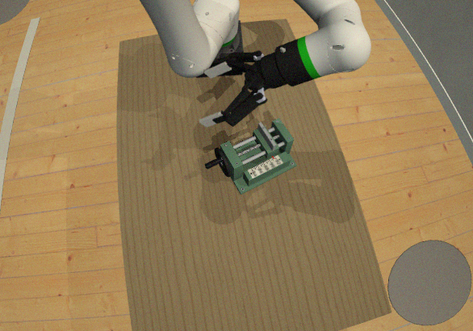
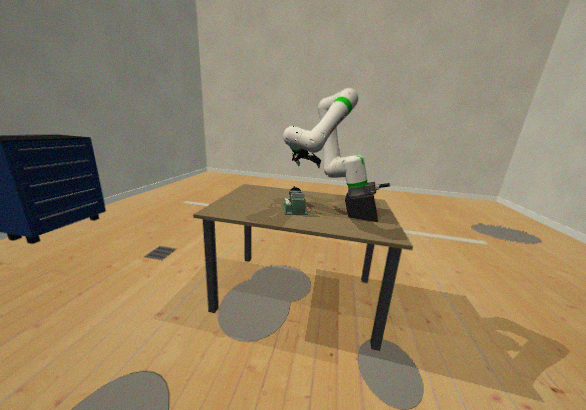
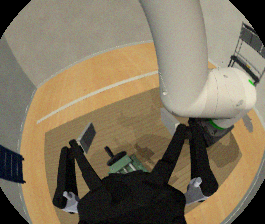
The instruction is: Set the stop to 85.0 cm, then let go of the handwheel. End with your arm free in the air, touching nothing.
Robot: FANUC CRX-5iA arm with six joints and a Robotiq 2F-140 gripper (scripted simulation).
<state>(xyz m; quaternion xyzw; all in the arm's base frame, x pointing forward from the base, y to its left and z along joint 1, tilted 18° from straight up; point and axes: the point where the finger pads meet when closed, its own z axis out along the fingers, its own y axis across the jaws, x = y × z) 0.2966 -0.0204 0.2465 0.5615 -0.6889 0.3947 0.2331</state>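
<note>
Right now the stop block is 190 mm below my hand, 160 mm to the left of it and 20 mm ahead of it.
</note>
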